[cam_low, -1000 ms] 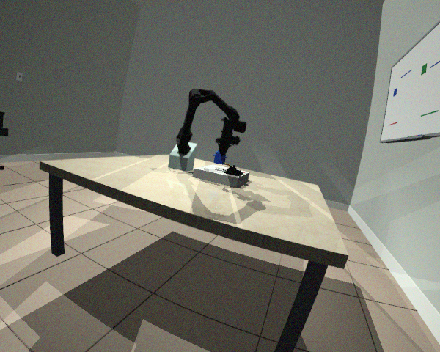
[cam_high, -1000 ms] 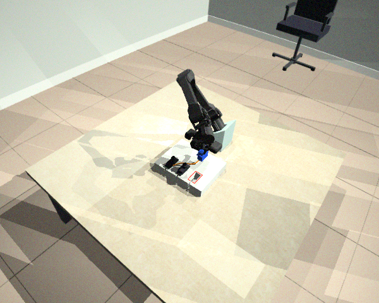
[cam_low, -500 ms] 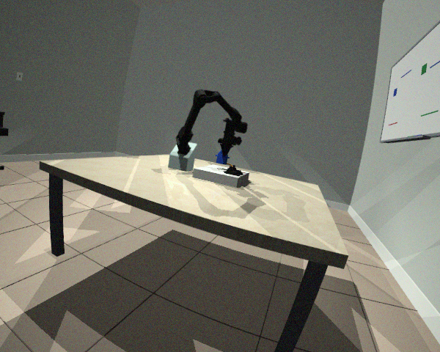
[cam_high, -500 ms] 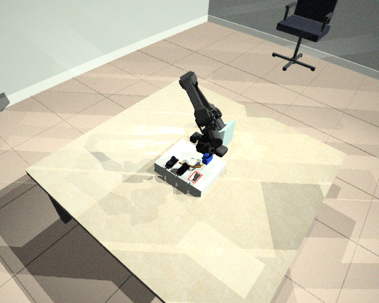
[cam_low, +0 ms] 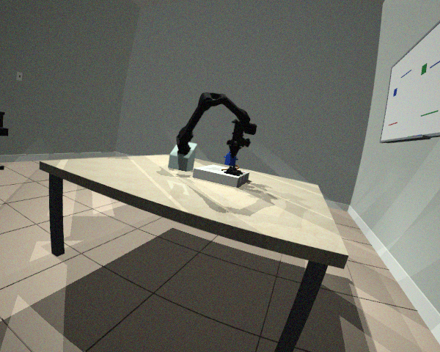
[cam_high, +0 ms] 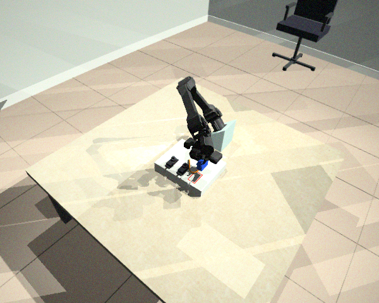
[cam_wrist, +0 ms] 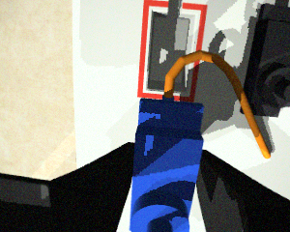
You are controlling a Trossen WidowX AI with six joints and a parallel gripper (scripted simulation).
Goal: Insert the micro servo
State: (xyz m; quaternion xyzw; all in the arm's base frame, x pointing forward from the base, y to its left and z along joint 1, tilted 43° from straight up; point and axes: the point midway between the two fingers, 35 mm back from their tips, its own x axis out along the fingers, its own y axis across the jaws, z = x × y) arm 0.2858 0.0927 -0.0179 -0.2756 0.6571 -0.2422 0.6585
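Right now the white deck is 10 cm below my gripper tip, 8 cm to the right of it and 6 cm behind it.
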